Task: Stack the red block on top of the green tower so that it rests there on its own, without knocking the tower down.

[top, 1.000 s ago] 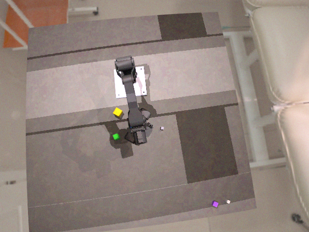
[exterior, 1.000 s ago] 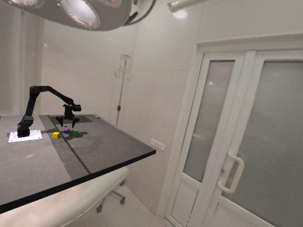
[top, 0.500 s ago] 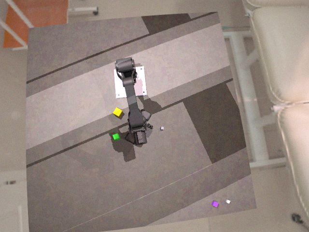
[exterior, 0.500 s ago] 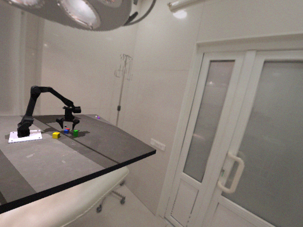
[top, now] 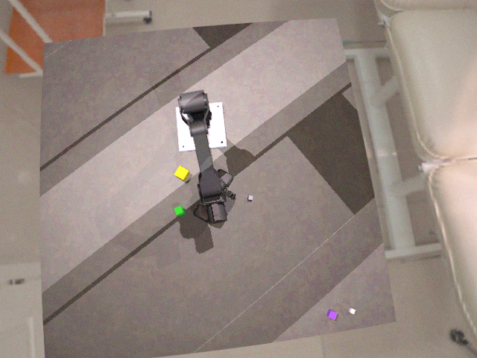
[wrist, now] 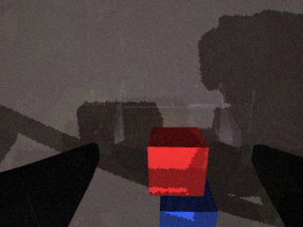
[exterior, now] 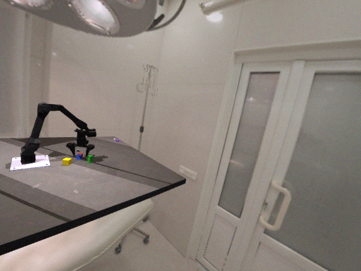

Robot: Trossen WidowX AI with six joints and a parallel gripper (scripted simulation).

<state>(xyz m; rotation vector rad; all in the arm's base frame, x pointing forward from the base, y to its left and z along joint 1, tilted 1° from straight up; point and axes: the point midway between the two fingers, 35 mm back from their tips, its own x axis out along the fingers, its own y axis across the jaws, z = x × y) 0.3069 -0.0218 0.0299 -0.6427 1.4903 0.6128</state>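
The blue block is 30 mm to the right of my gripper tip, 20 mm behind it and 10 mm above it. The rest, counted from my gripper tip: green block 130 mm to the right, 30 mm above, 20 mm ahead; then yellow block 120 mm behind, 90 mm to the right, 10 mm above; then red block 10 mm above.
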